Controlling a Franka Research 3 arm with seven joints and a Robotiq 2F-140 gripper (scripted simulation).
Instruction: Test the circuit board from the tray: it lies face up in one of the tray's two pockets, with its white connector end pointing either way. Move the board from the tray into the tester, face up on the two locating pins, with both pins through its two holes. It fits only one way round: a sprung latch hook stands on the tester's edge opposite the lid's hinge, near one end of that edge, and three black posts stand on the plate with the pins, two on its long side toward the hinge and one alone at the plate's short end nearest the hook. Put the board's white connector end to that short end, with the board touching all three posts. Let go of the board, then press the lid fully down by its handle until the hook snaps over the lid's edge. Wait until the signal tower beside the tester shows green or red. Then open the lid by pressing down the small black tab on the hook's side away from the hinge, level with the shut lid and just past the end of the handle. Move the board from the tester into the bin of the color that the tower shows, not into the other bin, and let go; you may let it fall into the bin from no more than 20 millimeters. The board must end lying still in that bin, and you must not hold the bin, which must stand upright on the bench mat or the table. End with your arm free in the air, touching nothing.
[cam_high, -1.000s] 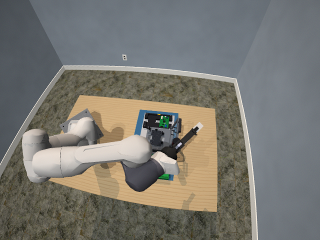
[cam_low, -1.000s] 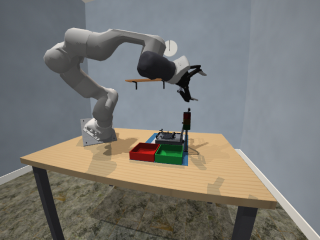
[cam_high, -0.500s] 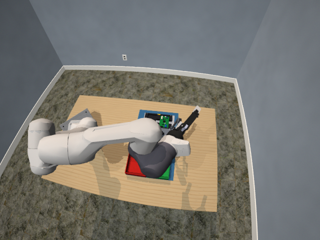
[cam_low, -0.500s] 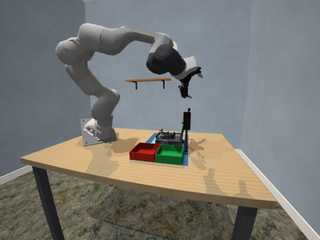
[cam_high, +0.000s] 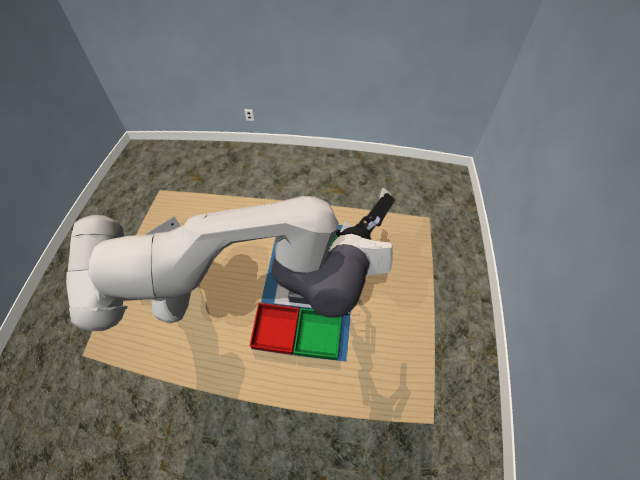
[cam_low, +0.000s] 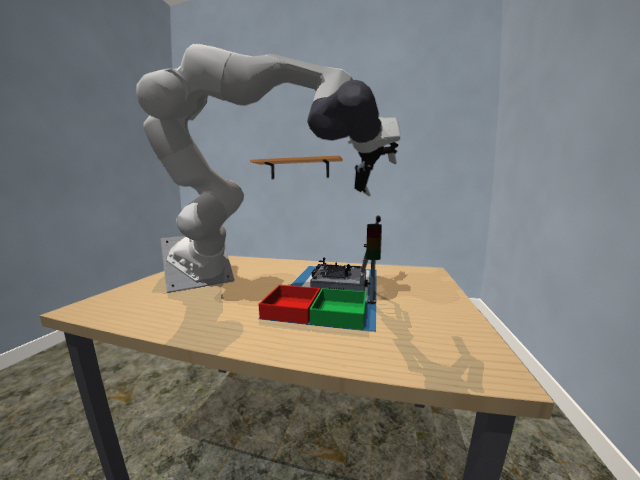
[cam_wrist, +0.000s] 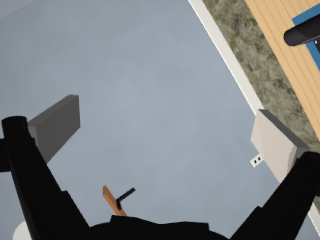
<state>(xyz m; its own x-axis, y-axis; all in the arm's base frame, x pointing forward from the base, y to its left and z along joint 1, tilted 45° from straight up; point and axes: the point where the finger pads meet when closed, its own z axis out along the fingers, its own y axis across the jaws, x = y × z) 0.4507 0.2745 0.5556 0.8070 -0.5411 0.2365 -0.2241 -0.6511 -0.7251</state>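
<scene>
Right now my hand is 70 mm past the green circuit board, 150 mm to the right of it and 390 mm above it. Also, from my hand: tester plate 150 mm behind, 340 mm below; clear lid 30 mm behind, 30 mm to the right, 230 mm below; green bin 160 mm behind, 210 mm to the right, 400 mm below.
</scene>
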